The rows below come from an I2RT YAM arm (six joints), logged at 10 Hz.
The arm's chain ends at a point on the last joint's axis. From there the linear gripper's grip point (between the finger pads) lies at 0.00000 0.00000 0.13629 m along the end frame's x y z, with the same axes.
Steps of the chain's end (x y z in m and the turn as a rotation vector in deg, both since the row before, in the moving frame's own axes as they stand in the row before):
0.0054 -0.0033 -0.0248 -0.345 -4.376 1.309
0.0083 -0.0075 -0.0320 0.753 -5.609 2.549
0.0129 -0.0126 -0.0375 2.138 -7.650 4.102
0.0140 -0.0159 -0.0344 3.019 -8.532 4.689
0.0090 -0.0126 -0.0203 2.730 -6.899 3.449
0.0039 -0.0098 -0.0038 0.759 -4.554 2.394
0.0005 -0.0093 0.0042 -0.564 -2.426 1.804
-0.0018 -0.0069 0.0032 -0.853 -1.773 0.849
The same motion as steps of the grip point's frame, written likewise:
-0.0050 -0.0026 -0.0252 -0.345 -4.376 1.309
-0.0050 -0.0096 -0.0327 0.753 -5.609 2.549
-0.0050 -0.0183 -0.0388 2.138 -7.650 4.102
-0.0059 -0.0239 -0.0361 3.019 -8.532 4.689
-0.0072 -0.0196 -0.0214 2.730 -6.899 3.449
-0.0069 -0.0118 -0.0042 0.759 -4.554 2.394
-0.0053 -0.0080 0.0041 -0.564 -2.426 1.804
-0.0060 -0.0049 0.0031 -0.853 -1.773 0.849

